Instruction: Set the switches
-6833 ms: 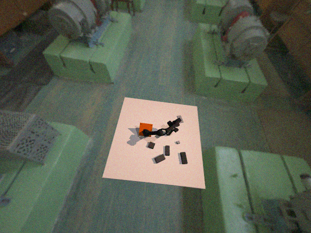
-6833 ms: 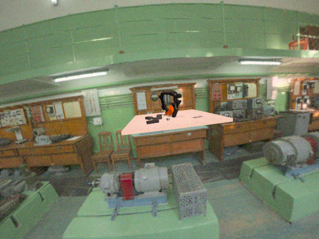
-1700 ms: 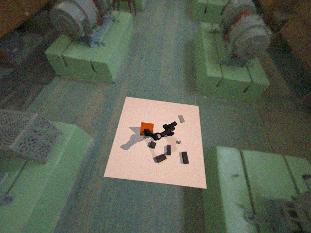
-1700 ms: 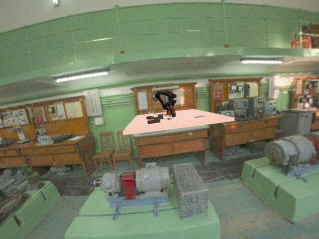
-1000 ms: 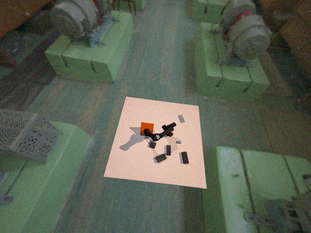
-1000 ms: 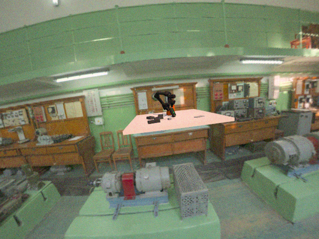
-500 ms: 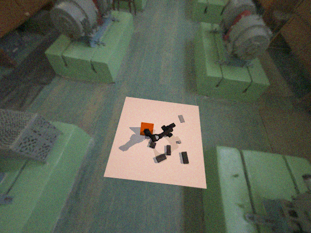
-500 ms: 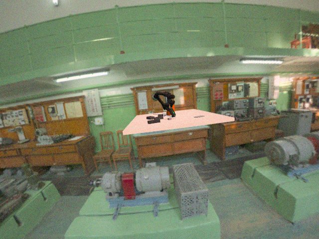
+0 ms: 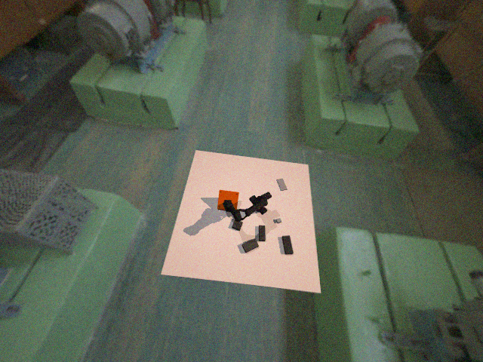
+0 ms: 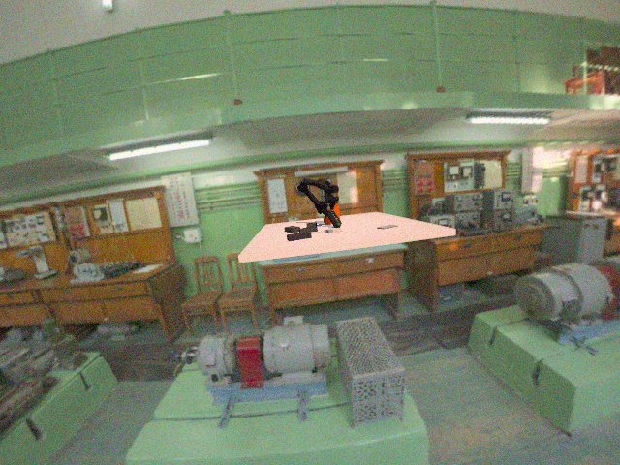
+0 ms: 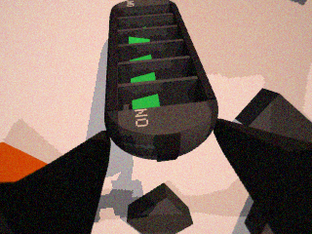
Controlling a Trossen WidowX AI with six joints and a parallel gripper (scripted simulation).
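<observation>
Right now my gripper tip is 170 mm past the small dark block, 130 mm to the left of it and 100 mm above it. Round my gripper tip: grey plate (350 mm to the left, 290 mm ahead, 120 mm below); longer block (290 mm to the right, 290 mm ahead, 100 mm below); small grey part (230 mm ahead, 110 mm below, 70 mm to the right).
</observation>
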